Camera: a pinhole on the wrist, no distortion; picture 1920 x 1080 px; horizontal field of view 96.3 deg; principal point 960.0 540.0 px. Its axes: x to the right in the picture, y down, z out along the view. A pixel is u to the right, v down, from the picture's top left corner.
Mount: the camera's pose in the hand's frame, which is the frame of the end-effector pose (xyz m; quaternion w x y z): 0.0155 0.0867 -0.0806 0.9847 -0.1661 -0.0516 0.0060
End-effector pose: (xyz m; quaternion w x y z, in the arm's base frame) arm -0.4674 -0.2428 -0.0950 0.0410 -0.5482 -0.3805 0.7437
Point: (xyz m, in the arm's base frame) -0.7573 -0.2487 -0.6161
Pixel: outside the picture
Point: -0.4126 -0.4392 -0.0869
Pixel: 330 630
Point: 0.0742 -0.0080 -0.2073
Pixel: behind the camera
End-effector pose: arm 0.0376 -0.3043 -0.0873 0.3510 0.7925 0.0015 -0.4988
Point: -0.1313 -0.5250 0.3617
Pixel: 71 1000
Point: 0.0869 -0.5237 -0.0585
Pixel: 1354 806
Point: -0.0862 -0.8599 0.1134
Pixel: 979 909
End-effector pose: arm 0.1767 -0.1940 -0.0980 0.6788 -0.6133 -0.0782 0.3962
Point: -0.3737 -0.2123 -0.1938
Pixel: 375 738
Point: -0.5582 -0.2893 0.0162
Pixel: 86 505
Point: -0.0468 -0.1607 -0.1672
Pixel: 630 520
